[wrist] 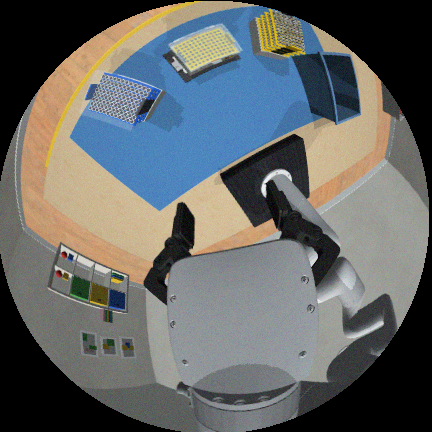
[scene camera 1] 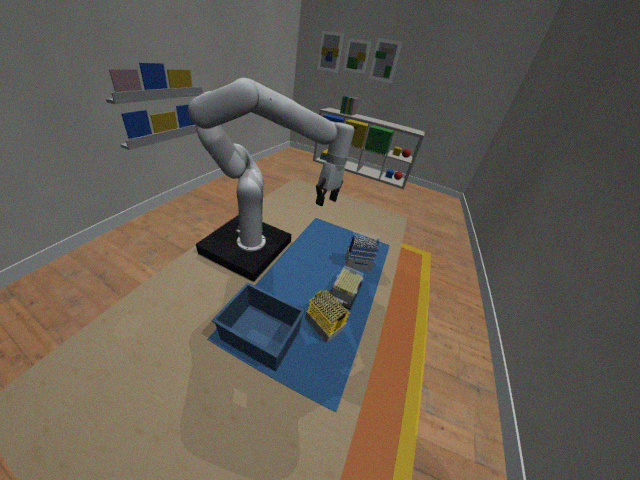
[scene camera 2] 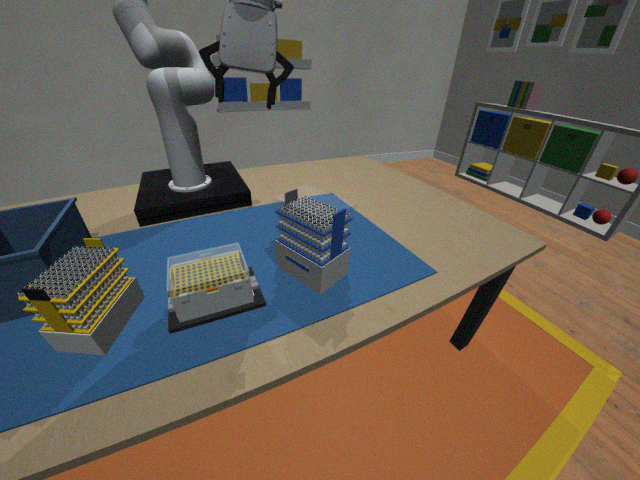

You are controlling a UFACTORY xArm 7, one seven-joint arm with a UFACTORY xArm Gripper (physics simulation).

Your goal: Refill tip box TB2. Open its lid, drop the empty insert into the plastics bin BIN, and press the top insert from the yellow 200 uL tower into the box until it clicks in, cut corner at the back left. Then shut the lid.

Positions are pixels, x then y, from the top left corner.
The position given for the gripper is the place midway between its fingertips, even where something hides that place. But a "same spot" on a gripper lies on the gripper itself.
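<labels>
You can see the gripper in scene camera 1 (pixel 326 202), and it's there in scene camera 2 and the wrist view too. On the gripper, (scene camera 2: pixel 205 53) and (wrist: pixel 329 250) are the same spot. There's a dark blue bin as well, and on the bin (scene camera 2: pixel 44 232) is the same spot as (scene camera 1: pixel 234 313).
</labels>
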